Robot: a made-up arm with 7 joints. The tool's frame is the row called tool. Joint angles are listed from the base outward. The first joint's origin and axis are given. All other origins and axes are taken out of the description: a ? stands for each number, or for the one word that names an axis. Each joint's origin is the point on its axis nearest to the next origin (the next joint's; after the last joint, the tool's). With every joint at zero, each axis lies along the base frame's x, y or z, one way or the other. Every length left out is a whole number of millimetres.
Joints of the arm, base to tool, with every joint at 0 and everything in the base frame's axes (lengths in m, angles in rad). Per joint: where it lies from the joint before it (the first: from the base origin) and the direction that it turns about. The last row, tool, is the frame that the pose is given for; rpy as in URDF.
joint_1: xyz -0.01 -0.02 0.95 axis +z
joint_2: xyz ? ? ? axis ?
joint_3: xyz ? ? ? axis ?
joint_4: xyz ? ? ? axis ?
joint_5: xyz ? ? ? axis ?
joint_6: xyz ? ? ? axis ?
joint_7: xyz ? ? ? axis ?
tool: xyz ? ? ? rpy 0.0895 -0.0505 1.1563
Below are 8 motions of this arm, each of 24 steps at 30 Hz.
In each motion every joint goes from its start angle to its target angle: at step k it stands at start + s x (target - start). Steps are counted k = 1, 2, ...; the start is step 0. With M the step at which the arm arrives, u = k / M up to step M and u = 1 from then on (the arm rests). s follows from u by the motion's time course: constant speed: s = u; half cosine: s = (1 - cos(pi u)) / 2; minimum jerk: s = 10 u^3 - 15 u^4 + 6 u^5.
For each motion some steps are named. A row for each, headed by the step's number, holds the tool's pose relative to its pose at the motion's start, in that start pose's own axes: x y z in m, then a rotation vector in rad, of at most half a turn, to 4 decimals.
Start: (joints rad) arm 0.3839 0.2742 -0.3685 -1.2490 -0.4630 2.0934 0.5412
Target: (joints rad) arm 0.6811 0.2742 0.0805 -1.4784 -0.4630 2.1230 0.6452
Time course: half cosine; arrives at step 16
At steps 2, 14, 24:
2: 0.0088 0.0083 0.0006 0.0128 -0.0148 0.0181
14: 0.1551 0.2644 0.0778 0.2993 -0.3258 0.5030
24: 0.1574 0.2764 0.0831 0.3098 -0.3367 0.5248

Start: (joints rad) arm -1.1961 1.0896 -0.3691 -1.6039 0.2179 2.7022 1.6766
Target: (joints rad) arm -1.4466 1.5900 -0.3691 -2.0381 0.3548 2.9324 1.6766
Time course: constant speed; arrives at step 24
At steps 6, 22, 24:
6: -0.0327 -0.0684 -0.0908 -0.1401 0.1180 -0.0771
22: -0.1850 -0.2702 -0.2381 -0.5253 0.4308 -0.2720
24: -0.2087 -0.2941 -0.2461 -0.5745 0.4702 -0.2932

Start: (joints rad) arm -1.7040 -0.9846 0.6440 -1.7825 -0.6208 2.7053 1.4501
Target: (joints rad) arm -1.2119 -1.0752 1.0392 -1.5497 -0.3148 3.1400 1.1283
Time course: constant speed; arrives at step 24
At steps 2, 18, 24:
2: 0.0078 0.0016 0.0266 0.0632 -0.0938 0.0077
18: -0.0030 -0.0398 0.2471 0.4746 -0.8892 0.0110
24: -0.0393 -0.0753 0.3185 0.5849 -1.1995 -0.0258

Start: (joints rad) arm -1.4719 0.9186 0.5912 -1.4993 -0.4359 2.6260 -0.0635
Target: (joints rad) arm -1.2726 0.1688 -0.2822 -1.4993 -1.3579 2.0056 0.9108
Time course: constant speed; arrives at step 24
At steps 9, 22, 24:
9: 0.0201 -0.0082 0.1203 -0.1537 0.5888 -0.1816
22: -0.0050 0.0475 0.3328 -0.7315 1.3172 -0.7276
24: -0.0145 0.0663 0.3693 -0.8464 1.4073 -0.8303

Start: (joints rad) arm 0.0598 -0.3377 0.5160 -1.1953 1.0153 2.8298 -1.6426
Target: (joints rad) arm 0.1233 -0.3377 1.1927 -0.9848 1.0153 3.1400 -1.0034
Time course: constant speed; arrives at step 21
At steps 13, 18, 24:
13: 0.1043 -0.0598 -0.0309 -0.2990 -0.3086 -0.4783
18: 0.1415 -0.0815 -0.0275 -0.3824 -0.4545 -0.6880
24: 0.1622 -0.0938 -0.0221 -0.4220 -0.5482 -0.8197

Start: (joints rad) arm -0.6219 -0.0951 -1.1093 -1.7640 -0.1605 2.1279 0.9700
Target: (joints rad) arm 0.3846 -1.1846 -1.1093 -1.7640 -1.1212 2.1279 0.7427
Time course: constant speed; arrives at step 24
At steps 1, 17, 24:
1: -0.0003 0.0050 0.0082 0.0166 -0.0229 0.0527
17: 0.0007 0.0173 0.0154 0.2960 -0.4198 0.7363
24: 0.0227 0.0371 -0.0584 0.4340 -0.5802 0.9368

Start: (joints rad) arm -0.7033 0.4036 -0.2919 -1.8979 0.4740 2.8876 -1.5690
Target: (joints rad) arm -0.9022 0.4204 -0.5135 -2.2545 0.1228 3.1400 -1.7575
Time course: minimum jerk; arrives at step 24
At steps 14, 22, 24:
14: -0.0092 0.1181 -0.0031 0.2941 0.1147 0.1192
22: -0.0003 0.1775 0.0012 0.4299 0.1191 0.1858
24: -0.0001 0.1783 0.0013 0.4318 0.1189 0.1868

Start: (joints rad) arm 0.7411 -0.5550 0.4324 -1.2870 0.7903 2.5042 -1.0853
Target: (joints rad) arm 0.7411 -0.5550 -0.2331 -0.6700 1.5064 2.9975 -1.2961
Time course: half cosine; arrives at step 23
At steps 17, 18, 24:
17: 0.0089 0.0104 0.2548 -1.0056 0.4980 -0.0060
18: 0.0147 0.0123 0.2648 -1.0556 0.5209 0.0019
24: 0.0302 0.0170 0.2868 -1.1729 0.5725 0.0235

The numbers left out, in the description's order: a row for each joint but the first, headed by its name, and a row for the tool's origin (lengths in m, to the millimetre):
joint_2: xyz -0.02 -0.02 0, axis +y
joint_3: xyz 0.03 0 0.35, axis +z
joint_4: xyz 0.02 -0.03 0, axis -y
joint_5: xyz -0.04 0 0.31, axis +z
joint_6: xyz -0.02 -0.04 0, axis -y
joint_7: xyz 0.1 0 0.02, axis -z
tool: xyz 0 0.01 0

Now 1 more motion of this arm.
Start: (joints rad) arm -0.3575 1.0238 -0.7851 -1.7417 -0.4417 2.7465 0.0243
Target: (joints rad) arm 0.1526 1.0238 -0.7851 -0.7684 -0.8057 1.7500 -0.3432
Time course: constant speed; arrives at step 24
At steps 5, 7, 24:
5: 0.0511 -0.0419 0.0890 -0.0940 0.1201 0.1596
7: 0.0714 -0.0522 0.1285 -0.1325 0.1730 0.2106
24: 0.1939 0.0261 0.4990 -0.4399 0.5854 0.3125

